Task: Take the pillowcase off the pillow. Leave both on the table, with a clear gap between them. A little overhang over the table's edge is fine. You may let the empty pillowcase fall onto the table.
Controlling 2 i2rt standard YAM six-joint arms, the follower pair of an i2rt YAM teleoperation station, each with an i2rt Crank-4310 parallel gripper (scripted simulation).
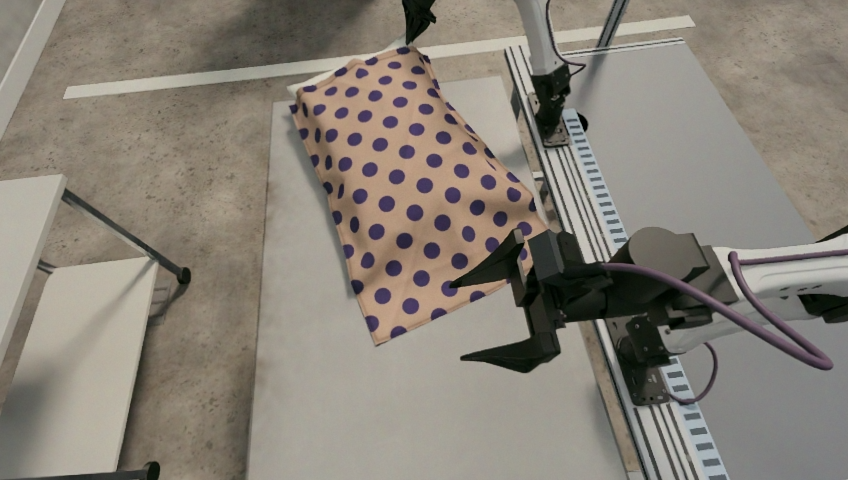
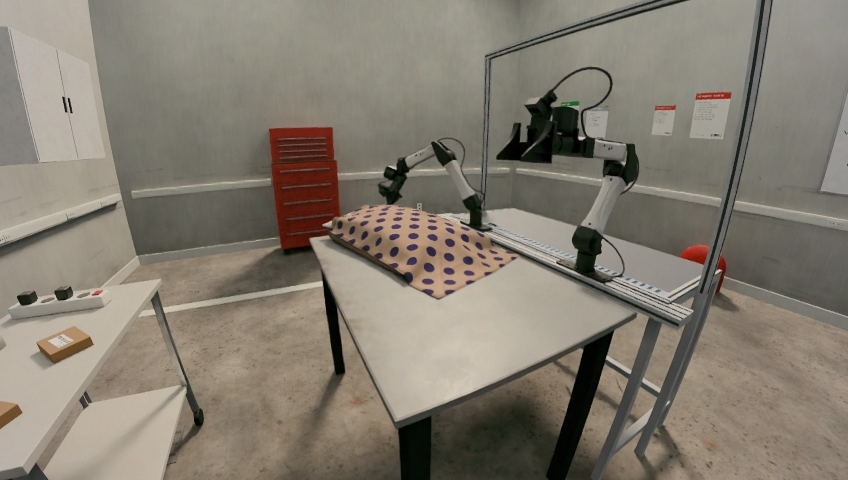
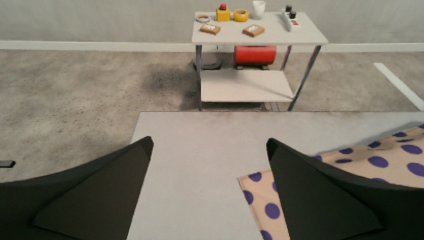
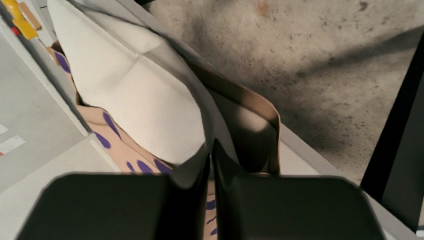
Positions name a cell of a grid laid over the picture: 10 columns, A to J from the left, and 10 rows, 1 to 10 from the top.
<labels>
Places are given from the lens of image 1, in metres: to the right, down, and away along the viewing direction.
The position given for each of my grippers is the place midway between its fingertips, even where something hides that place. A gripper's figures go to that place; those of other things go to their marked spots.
my left gripper (image 1: F7): 0.04, 0.10, 0.49
pillowcase (image 1: E5): -0.01, -0.09, 0.91
</labels>
